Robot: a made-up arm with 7 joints. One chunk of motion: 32 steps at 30 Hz.
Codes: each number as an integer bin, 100 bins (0 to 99) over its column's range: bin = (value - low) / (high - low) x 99, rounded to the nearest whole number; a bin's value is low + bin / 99 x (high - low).
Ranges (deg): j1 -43..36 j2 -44..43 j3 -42..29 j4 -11..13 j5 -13..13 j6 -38..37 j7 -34..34
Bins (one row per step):
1: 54 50 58 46 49 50 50
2: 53 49 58 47 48 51 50
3: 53 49 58 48 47 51 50
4: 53 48 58 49 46 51 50
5: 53 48 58 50 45 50 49
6: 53 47 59 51 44 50 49
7: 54 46 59 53 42 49 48
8: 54 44 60 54 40 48 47
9: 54 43 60 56 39 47 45
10: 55 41 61 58 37 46 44
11: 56 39 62 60 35 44 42
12: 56 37 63 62 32 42 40
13: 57 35 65 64 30 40 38
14: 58 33 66 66 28 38 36
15: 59 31 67 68 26 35 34
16: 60 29 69 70 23 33 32
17: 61 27 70 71 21 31 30
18: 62 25 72 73 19 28 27
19: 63 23 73 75 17 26 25
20: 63 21 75 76 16 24 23
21: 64 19 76 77 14 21 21
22: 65 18 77 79 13 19 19
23: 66 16 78 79 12 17 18
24: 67 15 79 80 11 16 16
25: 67 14 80 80 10 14 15
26: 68 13 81 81 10 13 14
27: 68 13 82 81 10 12 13
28: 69 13 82 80 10 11 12
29: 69 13 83 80 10 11 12
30: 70 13 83 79 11 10 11
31: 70 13 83 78 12 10 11
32: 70 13 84 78 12 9 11
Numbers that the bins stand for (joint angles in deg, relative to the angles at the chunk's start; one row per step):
1: 0.09 -0.06 -0.40 0.15 -0.13 -0.12 0.34
2: -0.71 -0.94 -0.40 0.39 -0.39 0.64 0.34
3: -0.71 -0.94 -0.40 0.64 -0.66 0.64 0.34
4: -0.71 -1.82 -0.40 0.88 -0.92 0.64 0.34
5: -0.71 -1.82 -0.40 1.12 -1.18 -0.12 -0.34
6: -0.71 -2.70 0.31 1.36 -1.44 -0.12 -0.34
7: 0.09 -3.58 0.31 1.85 -1.97 -0.88 -1.03
8: 0.09 -5.33 1.03 2.09 -2.49 -1.64 -1.72
9: 0.09 -6.21 1.03 2.58 -2.76 -2.39 -3.09
10: 0.89 -7.97 1.75 3.06 -3.28 -3.15 -3.78
11: 1.69 -9.73 2.46 3.55 -3.81 -4.67 -5.15
12: 1.69 -11.48 3.18 4.03 -4.60 -6.18 -6.53
13: 2.48 -13.24 4.62 4.52 -5.12 -7.70 -7.90
14: 3.28 -15.00 5.33 5.00 -5.65 -9.21 -9.27
15: 4.08 -16.76 6.05 5.48 -6.17 -11.48 -10.65
16: 4.88 -18.52 7.48 5.97 -6.96 -13.00 -12.02
17: 5.68 -20.27 8.20 6.21 -7.48 -14.52 -13.39
18: 6.47 -22.03 9.64 6.70 -8.01 -16.79 -15.45
19: 7.27 -23.79 10.35 7.18 -8.54 -18.30 -16.83
20: 7.27 -25.55 11.79 7.42 -8.80 -19.82 -18.20
21: 8.07 -27.30 12.51 7.67 -9.32 -22.09 -19.58
22: 8.87 -28.18 13.22 8.15 -9.59 -23.61 -20.95
23: 9.67 -29.94 13.94 8.15 -9.85 -25.12 -21.64
24: 10.46 -30.82 14.66 8.39 -10.11 -25.88 -23.01
25: 10.46 -31.70 15.37 8.39 -10.37 -27.39 -23.70
26: 11.26 -32.58 16.09 8.64 -10.37 -28.15 -24.38
27: 11.26 -32.58 16.81 8.64 -10.37 -28.91 -25.07
28: 12.06 -32.58 16.81 8.39 -10.37 -29.67 -25.76
29: 12.06 -32.58 17.53 8.39 -10.37 -29.67 -25.76
30: 12.86 -32.58 17.53 8.15 -10.11 -30.42 -26.44
31: 12.86 -32.58 17.53 7.91 -9.85 -30.42 -26.44
32: 12.86 -32.58 18.24 7.91 -9.85 -31.18 -26.44

